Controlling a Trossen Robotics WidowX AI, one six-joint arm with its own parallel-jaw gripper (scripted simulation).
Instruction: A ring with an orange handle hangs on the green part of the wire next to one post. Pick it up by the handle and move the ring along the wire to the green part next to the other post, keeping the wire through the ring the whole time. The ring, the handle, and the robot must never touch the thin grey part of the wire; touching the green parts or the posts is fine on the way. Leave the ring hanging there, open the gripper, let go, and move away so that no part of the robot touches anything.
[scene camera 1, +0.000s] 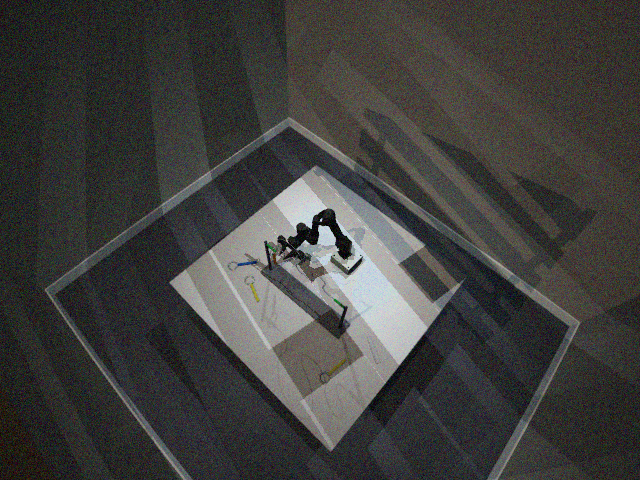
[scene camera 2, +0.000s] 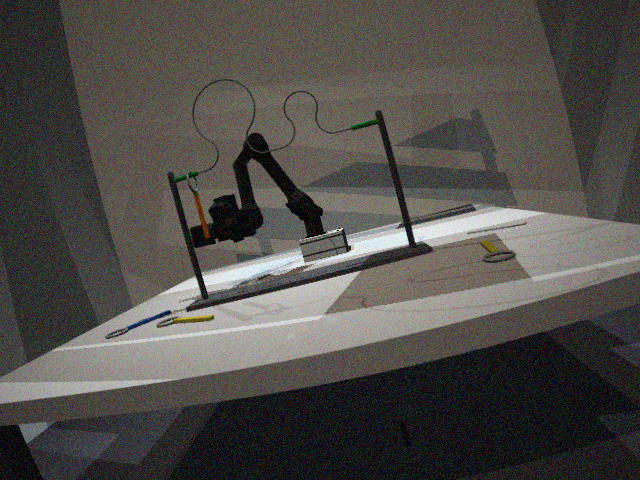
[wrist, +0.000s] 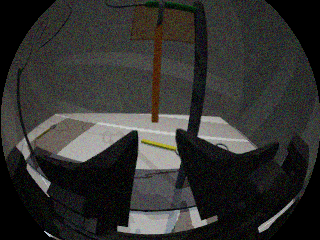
Labels:
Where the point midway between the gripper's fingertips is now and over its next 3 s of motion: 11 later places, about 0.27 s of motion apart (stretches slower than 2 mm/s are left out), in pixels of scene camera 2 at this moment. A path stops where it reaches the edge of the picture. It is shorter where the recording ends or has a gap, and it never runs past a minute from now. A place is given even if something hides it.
My gripper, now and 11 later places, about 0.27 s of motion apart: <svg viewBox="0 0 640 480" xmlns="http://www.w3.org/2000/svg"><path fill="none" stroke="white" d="M213 234L210 229L208 229L206 229L204 230L203 230L201 231L200 231L200 232L200 231L199 226L199 225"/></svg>

